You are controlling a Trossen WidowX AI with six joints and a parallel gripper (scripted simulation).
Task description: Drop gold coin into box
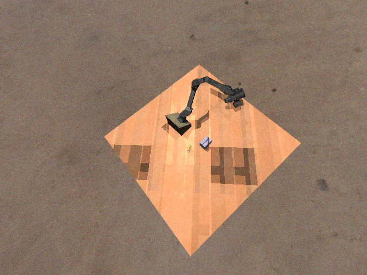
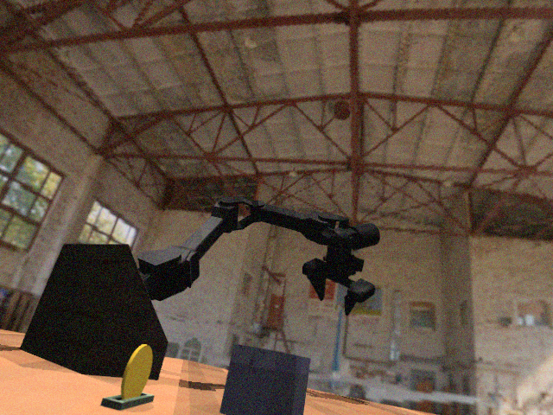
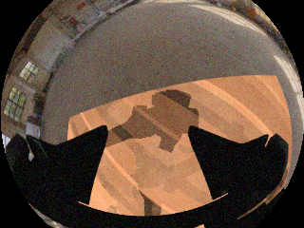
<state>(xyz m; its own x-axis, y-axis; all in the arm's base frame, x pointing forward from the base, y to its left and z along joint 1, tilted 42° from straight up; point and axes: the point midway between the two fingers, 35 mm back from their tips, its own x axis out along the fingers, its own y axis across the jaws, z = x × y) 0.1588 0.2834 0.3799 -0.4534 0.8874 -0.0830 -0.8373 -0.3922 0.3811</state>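
Right now the gold coin is 11 cm ahead of my gripper tip, 56 cm to the right of it and 18 cm below it.
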